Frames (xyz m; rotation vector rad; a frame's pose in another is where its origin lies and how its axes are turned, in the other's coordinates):
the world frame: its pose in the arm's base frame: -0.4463 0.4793 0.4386 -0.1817 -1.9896 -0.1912
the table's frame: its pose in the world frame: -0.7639 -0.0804 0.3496 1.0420 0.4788 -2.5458
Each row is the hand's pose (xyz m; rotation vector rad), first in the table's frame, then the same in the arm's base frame.
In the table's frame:
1: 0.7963 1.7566 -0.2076 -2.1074 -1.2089 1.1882
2: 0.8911 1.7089 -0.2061 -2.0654 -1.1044 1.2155
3: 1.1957 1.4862 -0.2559 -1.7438 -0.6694 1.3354
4: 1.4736 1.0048 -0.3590 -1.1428 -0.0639 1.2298
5: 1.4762 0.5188 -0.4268 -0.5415 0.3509 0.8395
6: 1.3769 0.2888 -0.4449 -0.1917 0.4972 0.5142
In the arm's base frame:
1: -0.0471 -1.3320 0.2553 -0.2007 -0.7972 -1.0623
2: 0.0450 -1.3251 0.2030 -0.1257 -0.8278 -1.0004
3: 0.3798 -1.2257 0.0519 0.2625 -1.0212 -0.7284
4: 0.7699 -0.8727 -0.1550 0.9919 -1.1566 -0.2997
5: 0.9055 -0.4253 -0.3041 1.7824 -1.0267 0.0508
6: 0.8758 -0.1809 -0.3538 2.2672 -0.8153 0.1954

